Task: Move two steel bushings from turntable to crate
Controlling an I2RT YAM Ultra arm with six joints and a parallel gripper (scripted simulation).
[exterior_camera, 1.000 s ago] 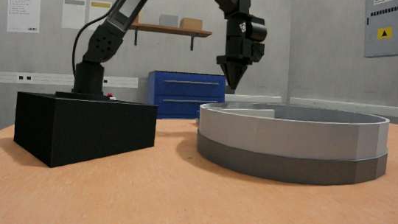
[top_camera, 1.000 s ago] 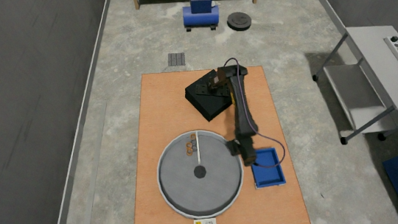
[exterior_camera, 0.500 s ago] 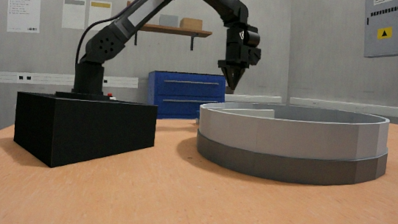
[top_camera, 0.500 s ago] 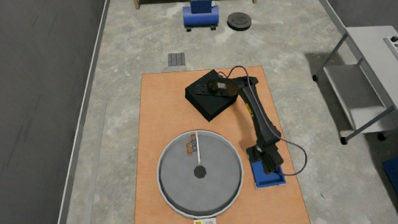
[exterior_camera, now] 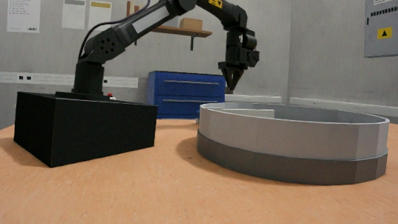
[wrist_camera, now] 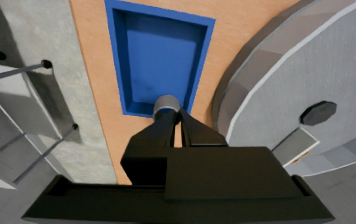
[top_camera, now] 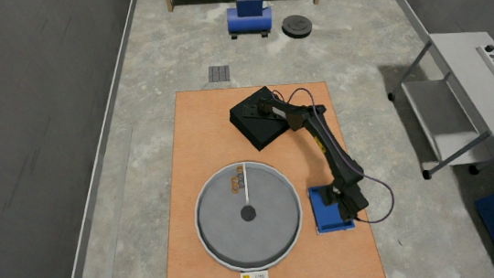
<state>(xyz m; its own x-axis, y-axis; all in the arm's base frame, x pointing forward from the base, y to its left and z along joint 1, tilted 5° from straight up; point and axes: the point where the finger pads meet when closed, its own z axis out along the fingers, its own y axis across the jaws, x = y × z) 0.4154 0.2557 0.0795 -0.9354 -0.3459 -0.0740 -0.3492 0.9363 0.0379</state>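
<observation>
Right now the blue crate is 12 cm below my hand and 4 cm to the left of it. Round my hand: grey turntable: 30 cm to the right, 9 cm below, 5 cm ahead.
</observation>
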